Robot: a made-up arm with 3 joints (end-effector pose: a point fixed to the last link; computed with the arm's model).
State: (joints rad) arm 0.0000 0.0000 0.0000
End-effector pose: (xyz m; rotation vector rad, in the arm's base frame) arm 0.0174 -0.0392 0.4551 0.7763 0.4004 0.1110
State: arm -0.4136 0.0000 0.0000
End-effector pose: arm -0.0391 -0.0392 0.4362 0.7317 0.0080 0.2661
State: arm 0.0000 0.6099 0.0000
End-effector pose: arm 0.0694 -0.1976 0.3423 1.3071 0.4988 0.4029
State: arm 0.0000 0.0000 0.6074
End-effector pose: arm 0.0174 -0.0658 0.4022 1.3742 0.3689 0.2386
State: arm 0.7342 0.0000 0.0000
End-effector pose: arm 0.1183 -0.0392 0.4291 0.8010 1.0946 -0.1834
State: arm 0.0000 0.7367 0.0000
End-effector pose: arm 0.0829 -0.2195 0.3085 1.4167 0.5170 0.4658
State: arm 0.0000 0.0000 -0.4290
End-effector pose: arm 0.0174 -0.0040 0.4784 0.3533 0.4065 0.0227
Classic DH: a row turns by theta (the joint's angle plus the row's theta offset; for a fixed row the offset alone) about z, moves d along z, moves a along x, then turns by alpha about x. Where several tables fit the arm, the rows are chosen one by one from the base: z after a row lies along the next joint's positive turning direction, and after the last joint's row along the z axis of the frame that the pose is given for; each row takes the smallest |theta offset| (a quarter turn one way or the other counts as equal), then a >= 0, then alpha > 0; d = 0 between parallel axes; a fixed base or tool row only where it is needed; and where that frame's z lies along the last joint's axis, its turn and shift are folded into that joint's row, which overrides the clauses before.
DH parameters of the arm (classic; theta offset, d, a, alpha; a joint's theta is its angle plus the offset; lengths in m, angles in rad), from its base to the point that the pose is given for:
base (fixed): 0 0.3109 0.0341 -1.5708
joint 1: 1.243 0.0754 0.1724 1.4893
joint 2: 1.3359 0.6658 -0.1008 0.3374
joint 3: 1.0464 -0.7425 -0.0002 -1.1691
tool (fixed): -1.6235 0.1076 0 0

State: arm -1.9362 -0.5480 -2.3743
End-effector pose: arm 0.0264 0.2520 0.3024 -0.6633 -0.8200 -2.1413
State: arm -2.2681 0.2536 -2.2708
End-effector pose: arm -0.0278 0.0641 0.2418 -0.3784 -1.6554 -1.3949
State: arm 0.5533 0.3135 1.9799
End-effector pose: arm 0.0074 -0.0490 0.2733 3.1113 0.2742 -0.2480
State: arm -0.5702 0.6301 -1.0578
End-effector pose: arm -0.0014 -0.1382 0.4098 0.2046 -0.1364 0.2860
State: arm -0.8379 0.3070 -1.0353
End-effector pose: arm -0.0801 -0.0464 0.4118 -0.0045 -0.4227 0.0613
